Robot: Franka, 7 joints.
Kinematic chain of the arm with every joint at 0, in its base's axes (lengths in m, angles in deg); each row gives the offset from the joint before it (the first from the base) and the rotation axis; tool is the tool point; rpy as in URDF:
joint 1: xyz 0 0 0.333 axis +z
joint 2: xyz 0 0 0 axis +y
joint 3: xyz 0 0 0.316 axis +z
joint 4: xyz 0.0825 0 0 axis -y
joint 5: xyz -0.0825 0 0.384 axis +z
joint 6: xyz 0 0 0 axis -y
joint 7: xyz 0.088 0 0 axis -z
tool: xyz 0 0 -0.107 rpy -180 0 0
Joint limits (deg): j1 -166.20..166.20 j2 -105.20..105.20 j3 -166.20..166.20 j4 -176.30..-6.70 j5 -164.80..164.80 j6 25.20..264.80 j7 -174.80..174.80
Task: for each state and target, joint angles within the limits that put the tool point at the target. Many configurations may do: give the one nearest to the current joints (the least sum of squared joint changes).
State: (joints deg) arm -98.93 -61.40 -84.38 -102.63 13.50 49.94 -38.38
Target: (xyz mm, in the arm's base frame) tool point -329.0 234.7 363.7
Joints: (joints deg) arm -109.99 -64.32 -95.81 -115.49 8.53 42.81 -38.38
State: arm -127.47 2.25 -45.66 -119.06 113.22 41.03 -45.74
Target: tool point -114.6 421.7 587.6
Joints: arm -166.20 -23.64 -90.72 -126.24 115.48 30.35 -45.74
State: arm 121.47 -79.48 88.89 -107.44 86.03 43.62 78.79
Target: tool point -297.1 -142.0 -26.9
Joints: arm 102.53 -105.20 118.20 -122.58 82.66 48.95 78.79
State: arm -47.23 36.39 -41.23 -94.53 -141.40 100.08 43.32
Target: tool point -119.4 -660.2 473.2
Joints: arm -53.25 28.60 -49.63 -104.61 -138.49 97.38 43.32
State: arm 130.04 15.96 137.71 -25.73 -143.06 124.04 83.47
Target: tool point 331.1 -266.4 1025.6
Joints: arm 157.22 6.61 166.20 -60.78 -143.10 141.78 83.47
